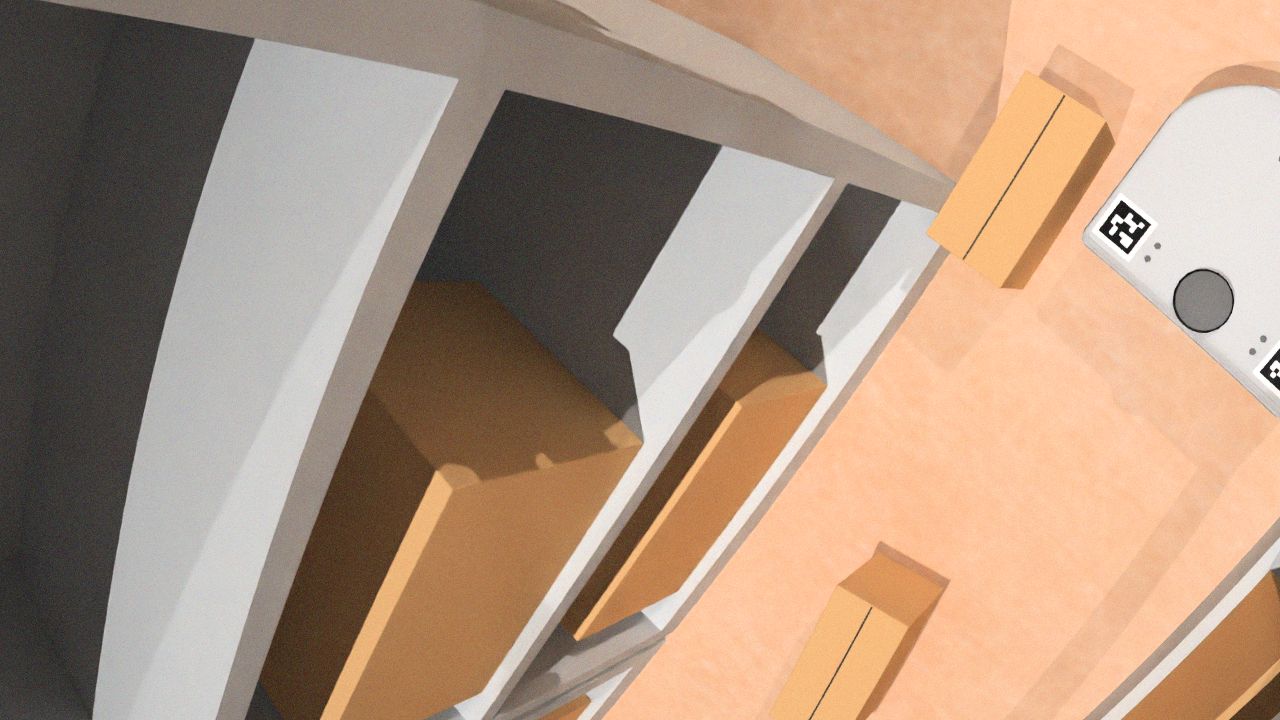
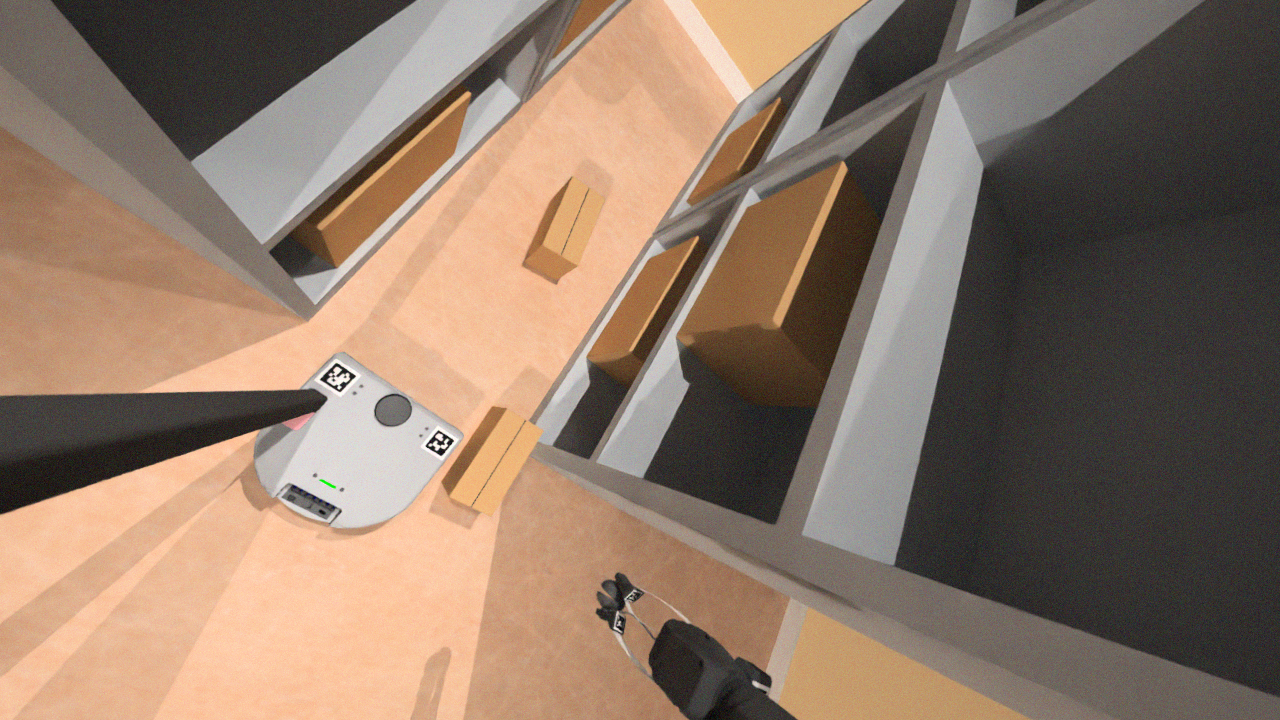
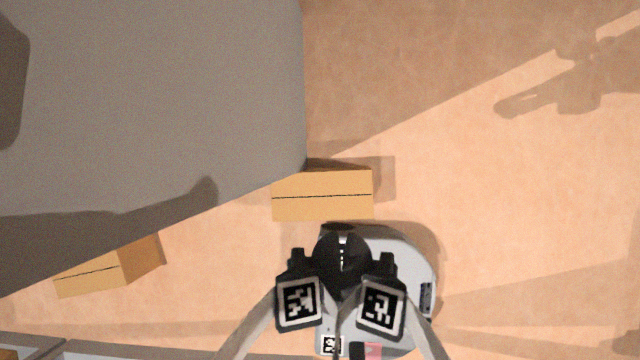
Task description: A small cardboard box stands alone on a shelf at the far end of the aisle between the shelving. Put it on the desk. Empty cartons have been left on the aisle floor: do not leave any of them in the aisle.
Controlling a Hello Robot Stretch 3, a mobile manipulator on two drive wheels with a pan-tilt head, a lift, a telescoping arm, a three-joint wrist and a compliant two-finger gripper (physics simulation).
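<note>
A closed cardboard carton (image 1: 1020, 170) (image 2: 487, 452) (image 3: 322, 207) with a dark top seam lies on the floor between my base (image 1: 1235, 188) (image 2: 366, 465) (image 3: 400, 260) and the end corner of a shelf unit. A second carton (image 1: 845, 640) (image 2: 562, 223) (image 3: 92, 282) lies farther down the aisle. My gripper (image 2: 610, 598) (image 3: 342, 257) is shut, its fingertips nearly touching, with no object between them. It hangs above the floor outside the unit's end panel, apart from the near carton. I cannot tell the small lone box among the shelves. The desk does not show.
The near carton's shelf unit (image 1: 241, 268) (image 2: 904, 376) (image 3: 150, 100) holds large brown boxes (image 1: 528, 555) (image 2: 751, 259). Another shelf unit (image 2: 340, 125) stands across the aisle with a brown box (image 2: 398, 183) low down. A yellow wall (image 2: 769, 31) closes the aisle's far end.
</note>
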